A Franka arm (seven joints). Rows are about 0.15 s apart.
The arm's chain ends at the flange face. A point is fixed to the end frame.
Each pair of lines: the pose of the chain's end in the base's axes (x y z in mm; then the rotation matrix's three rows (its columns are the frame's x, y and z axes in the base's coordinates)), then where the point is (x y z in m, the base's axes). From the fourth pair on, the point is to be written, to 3 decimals.
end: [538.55 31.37 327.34], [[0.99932 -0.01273 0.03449], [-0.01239 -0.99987 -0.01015], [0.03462 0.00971 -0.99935]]
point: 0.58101 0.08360 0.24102
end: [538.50 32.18 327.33], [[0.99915 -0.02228 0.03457], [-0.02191 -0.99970 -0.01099], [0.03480 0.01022 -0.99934]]
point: 0.58148 0.08396 0.24099
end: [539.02 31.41 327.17], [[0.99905 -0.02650 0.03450], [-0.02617 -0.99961 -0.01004], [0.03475 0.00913 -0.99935]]
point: 0.58221 0.08310 0.24089
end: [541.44 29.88 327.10], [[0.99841 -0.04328 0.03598], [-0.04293 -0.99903 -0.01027], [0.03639 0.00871 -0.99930]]
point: 0.586 0.081 0.241
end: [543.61 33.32 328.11], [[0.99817 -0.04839 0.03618], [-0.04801 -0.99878 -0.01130], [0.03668 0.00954 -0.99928]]
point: 0.588 0.084 0.242
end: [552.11 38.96 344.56], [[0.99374 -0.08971 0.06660], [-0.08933 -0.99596 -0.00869], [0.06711 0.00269 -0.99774]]
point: 0.601 0.088 0.260
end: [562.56 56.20 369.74], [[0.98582 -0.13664 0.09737], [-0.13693 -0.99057 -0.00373], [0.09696 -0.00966 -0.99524]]
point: 0.617 0.104 0.287
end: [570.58 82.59 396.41], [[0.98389 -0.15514 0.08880], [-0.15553 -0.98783 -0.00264], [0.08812 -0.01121 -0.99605]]
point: 0.625 0.129 0.314
